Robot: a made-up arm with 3 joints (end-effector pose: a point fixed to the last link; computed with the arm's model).
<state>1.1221 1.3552 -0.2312</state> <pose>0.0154 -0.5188 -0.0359 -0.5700 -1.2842 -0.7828</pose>
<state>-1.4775 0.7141 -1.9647</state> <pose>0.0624 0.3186 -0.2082 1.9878 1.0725 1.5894</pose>
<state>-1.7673 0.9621 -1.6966</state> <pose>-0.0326 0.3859 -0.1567 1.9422 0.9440 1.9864</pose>
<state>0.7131 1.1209 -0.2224</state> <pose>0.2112 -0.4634 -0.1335 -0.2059 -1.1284 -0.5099</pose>
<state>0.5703 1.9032 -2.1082</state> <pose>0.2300 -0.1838 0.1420 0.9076 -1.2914 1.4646</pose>
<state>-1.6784 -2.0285 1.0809</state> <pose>0.3256 -0.1972 -0.0017 2.2405 -0.8801 -1.9480</pose>
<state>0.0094 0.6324 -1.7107</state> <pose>0.3273 -0.0457 -0.2562 1.6443 -0.4759 0.5320</pose>
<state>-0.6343 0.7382 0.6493</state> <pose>0.4511 -0.0334 -0.2198 -0.3674 -0.8717 0.3471</pose>
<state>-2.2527 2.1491 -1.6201</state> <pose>-0.1484 0.2592 0.2295 -1.7326 -0.1262 -1.4202</pose>
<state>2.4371 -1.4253 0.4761</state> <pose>0.0292 0.3978 -0.1810 1.3540 0.9789 -1.6125</pose>
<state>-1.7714 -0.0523 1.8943</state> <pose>0.2204 0.1844 -0.2192 -1.3587 -1.6004 1.2041</pose>
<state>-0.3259 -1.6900 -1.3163</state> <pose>-0.2946 -0.1773 -0.0852 0.7084 1.5110 -0.8517</pose>
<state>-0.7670 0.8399 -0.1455</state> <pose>0.4548 0.1300 -0.2407 0.4528 -0.7464 0.7803</pose>
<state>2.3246 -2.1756 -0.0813</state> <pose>0.0583 0.3980 0.1139 2.3529 0.9594 -1.2637</pose>
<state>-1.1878 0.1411 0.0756</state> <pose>0.3048 0.0930 -0.4126 0.0174 -0.1688 1.1798</pose>
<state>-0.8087 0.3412 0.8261</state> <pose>0.3854 -0.0317 -0.2960 -0.6357 -0.6275 0.6146</pose>
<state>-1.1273 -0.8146 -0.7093</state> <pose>0.0530 -0.2309 -0.3916 0.1523 1.0385 0.7370</pose>
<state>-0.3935 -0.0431 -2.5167</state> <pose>0.1411 0.0149 -0.2732 2.4666 0.5095 0.1058</pose>
